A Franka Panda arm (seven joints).
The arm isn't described. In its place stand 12 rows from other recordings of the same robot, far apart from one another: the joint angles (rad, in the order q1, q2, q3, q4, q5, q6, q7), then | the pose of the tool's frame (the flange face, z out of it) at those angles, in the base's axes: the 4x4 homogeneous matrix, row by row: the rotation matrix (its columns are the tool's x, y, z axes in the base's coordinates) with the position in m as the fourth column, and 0 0 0 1 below.
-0.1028, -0.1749, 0.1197, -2.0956, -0.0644, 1.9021, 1.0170 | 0.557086 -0.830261 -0.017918 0.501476; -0.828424 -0.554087 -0.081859 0.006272; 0.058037 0.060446 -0.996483 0.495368; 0 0 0 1
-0.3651, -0.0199, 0.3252, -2.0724, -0.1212, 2.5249, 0.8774 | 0.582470 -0.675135 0.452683 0.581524; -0.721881 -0.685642 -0.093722 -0.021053; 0.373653 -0.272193 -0.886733 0.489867; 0 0 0 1
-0.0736, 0.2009, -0.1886, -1.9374, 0.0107, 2.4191, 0.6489 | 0.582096 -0.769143 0.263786 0.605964; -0.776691 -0.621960 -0.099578 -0.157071; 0.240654 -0.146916 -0.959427 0.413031; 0 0 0 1
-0.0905, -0.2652, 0.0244, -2.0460, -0.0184, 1.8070, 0.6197 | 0.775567 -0.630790 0.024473 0.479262; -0.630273 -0.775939 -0.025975 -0.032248; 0.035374 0.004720 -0.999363 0.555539; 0 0 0 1
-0.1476, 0.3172, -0.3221, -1.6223, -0.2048, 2.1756, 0.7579 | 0.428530 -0.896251 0.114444 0.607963; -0.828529 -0.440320 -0.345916 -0.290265; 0.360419 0.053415 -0.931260 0.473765; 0 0 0 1
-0.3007, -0.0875, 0.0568, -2.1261, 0.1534, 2.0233, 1.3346 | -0.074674 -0.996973 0.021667 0.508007; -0.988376 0.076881 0.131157 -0.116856; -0.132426 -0.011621 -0.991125 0.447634; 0 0 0 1
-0.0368, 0.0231, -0.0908, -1.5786, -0.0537, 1.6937, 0.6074 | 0.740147 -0.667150 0.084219 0.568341; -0.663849 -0.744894 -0.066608 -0.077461; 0.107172 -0.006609 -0.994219 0.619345; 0 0 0 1
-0.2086, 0.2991, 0.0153, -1.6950, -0.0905, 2.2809, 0.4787 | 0.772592 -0.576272 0.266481 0.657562; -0.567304 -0.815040 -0.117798 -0.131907; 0.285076 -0.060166 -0.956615 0.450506; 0 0 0 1
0.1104, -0.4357, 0.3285, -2.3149, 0.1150, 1.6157, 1.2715 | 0.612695 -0.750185 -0.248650 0.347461; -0.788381 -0.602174 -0.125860 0.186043; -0.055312 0.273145 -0.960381 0.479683; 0 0 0 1
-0.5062, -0.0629, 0.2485, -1.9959, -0.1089, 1.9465, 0.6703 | 0.630885 -0.775698 -0.016650 0.521497; -0.771780 -0.625207 -0.116067 -0.142786; 0.079623 0.086075 -0.993102 0.488266; 0 0 0 1
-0.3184, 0.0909, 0.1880, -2.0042, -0.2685, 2.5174, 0.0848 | 0.913673 -0.072936 0.399852 0.603133; 0.006512 -0.981015 -0.193824 -0.079338; 0.406397 0.179696 -0.895852 0.458574; 0 0 0 1
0.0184, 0.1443, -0.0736, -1.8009, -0.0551, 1.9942, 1.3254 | 0.209356 -0.976734 0.046491 0.606764; -0.975203 -0.212045 -0.063377 -0.035020; 0.071761 -0.032070 -0.996906 0.467989; 0 0 0 1
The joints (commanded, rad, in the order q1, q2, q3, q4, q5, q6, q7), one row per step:
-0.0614, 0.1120, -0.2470, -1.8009, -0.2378, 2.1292, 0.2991
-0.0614, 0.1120, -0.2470, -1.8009, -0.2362, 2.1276, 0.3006
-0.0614, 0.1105, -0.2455, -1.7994, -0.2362, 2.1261, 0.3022
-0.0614, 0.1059, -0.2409, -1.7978, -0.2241, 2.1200, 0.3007
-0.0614, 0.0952, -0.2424, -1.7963, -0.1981, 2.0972, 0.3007
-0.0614, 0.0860, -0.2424, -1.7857, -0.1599, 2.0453, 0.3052
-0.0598, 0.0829, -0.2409, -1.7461, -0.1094, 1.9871, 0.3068
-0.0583, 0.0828, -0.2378, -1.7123, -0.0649, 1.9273, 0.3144
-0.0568, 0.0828, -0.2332, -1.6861, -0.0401, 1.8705, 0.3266
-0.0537, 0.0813, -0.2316, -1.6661, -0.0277, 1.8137, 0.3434
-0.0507, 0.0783, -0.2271, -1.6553, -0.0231, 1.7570, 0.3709
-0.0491, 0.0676, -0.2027, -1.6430, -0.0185, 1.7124, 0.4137
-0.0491, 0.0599, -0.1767, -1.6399, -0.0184, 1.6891, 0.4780
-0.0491, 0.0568, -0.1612, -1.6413, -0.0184, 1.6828, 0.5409
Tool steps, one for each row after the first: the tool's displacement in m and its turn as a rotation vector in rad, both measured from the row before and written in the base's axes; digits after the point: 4 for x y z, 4 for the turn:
-0.0001, 0.0001, -0.0002, 0.0020, 0.0006, -0.0024
0.0001, 0.0008, 0.0015, 0.0002, -0.0020, -0.0004
-0.0002, 0.0031, 0.0027, 0.0117, -0.0035, 0.0006
-0.0038, 0.0003, 0.0044, 0.0274, 0.0020, -0.0148
-0.0046, 0.0018, 0.0049, 0.0440, 0.0180, -0.0256
-0.0001, 0.0041, 0.0150, 0.0497, -0.0003, -0.0202
-0.0005, 0.0056, 0.0104, 0.0487, 0.0109, -0.0190
-0.0013, 0.0058, 0.0071, 0.0329, 0.0210, -0.0146
-0.0030, 0.0046, 0.0051, 0.0229, 0.0291, -0.0169
-0.0041, 0.0058, 0.0016, 0.0179, 0.0383, -0.0230
-0.0020, 0.0157, 0.0078, 0.0141, 0.0176, -0.0189
-0.0005, 0.0149, 0.0037, 0.0054, 0.0100, -0.0390
0.0004, 0.0087, 0.0005, 0.0013, 0.0028, -0.0476

